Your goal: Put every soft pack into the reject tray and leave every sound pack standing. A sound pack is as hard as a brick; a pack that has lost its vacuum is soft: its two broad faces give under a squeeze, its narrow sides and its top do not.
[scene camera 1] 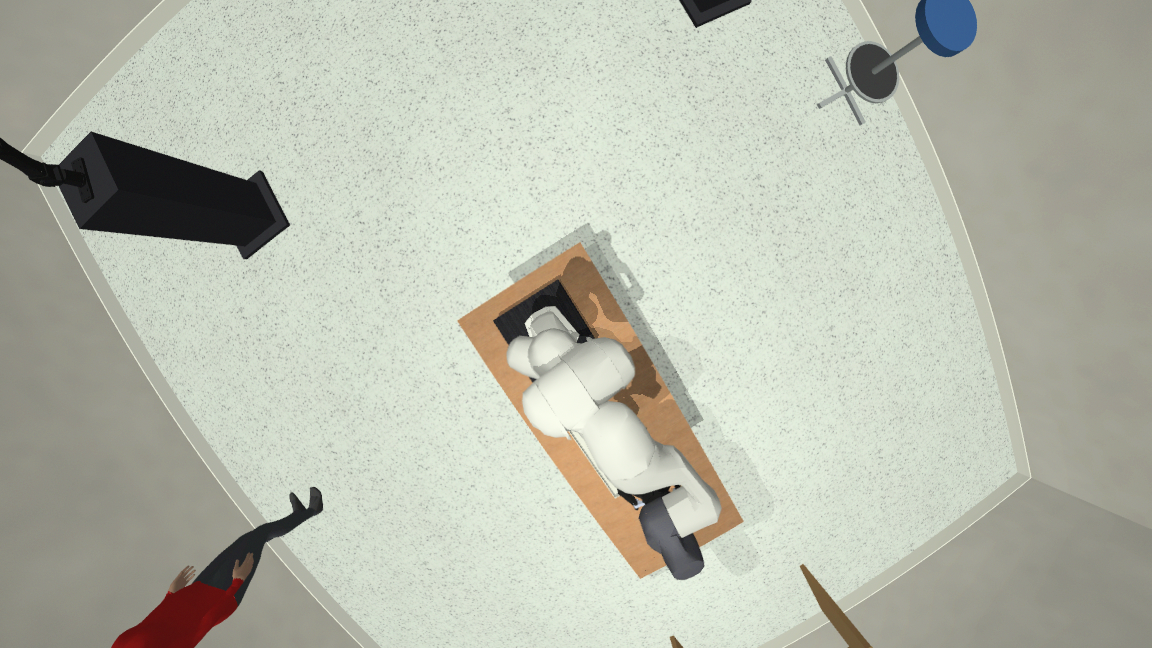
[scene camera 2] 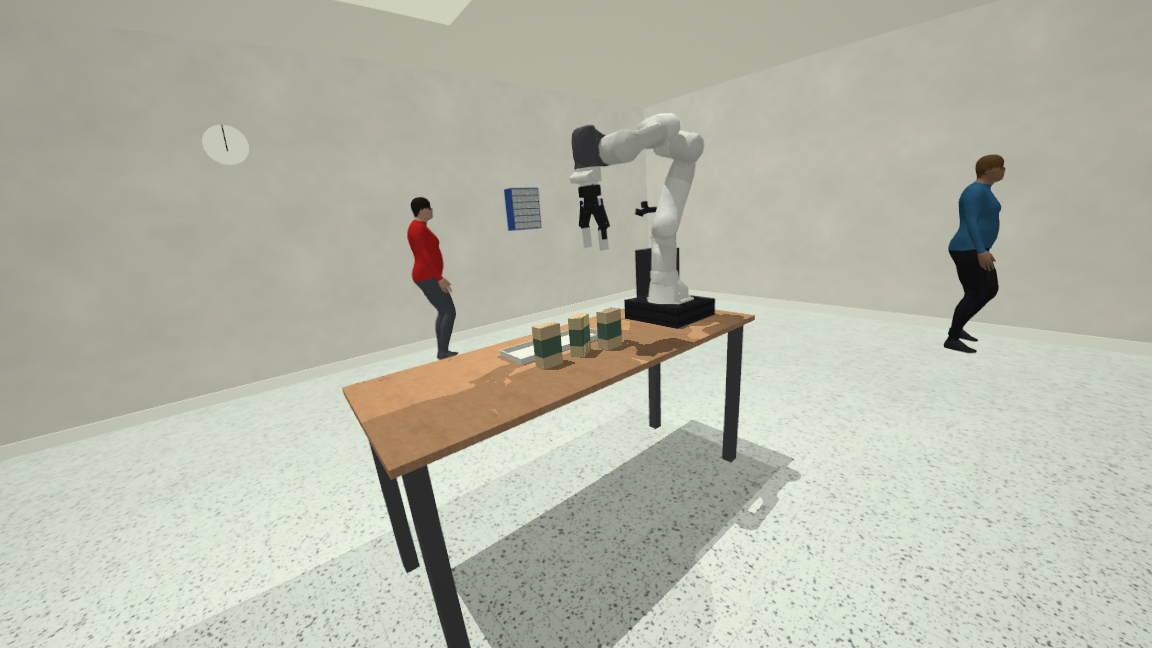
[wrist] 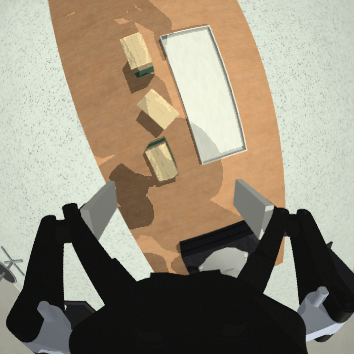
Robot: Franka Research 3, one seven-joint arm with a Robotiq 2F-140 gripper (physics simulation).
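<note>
Three tan packs with green bands stand upright in a row on the table. The pack farthest from the arm's base, the middle pack, which is turned at an angle to the others, and the nearest pack are apart from one another. The white reject tray lies beside the row, with no pack in it. My gripper is open and empty, pointing down high above the table. The arm hides the packs in scene camera 1. Their softness cannot be seen.
The black base of the arm stands at one end of the wooden table. A person in red and a person in teal are away from the table. A black pedestal stands on the floor.
</note>
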